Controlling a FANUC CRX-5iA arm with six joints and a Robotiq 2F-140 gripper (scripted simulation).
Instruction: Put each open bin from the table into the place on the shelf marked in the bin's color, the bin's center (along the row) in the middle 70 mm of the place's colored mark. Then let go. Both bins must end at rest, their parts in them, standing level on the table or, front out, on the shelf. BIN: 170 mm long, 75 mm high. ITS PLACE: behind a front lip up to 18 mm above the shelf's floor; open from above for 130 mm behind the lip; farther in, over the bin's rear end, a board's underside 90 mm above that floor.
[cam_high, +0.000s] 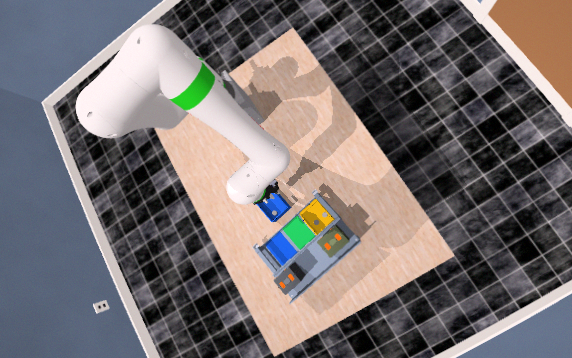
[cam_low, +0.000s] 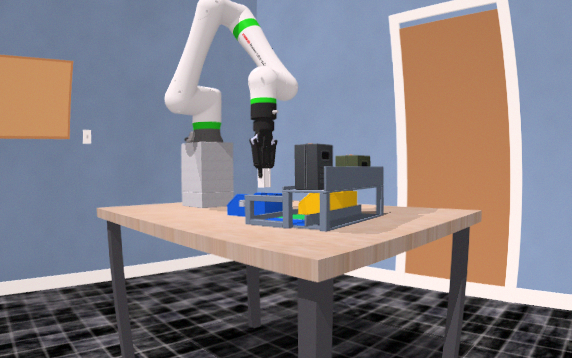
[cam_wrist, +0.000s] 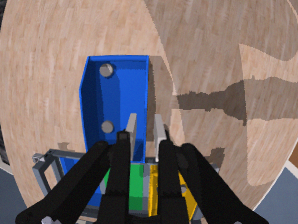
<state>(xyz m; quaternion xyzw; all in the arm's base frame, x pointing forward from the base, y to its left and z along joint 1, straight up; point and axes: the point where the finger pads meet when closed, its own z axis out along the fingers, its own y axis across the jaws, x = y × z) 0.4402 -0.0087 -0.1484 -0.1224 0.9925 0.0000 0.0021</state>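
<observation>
Right now the blue bin is 9 cm below my hand, 5 cm to the right of it and 1 cm ahead of it. The rest, counted from my hand: yellow bin 20 cm ahead, 12 cm to the left, 8 cm below; then dark box 34 cm ahead, 9 cm to the right, 4 cm above.
</observation>
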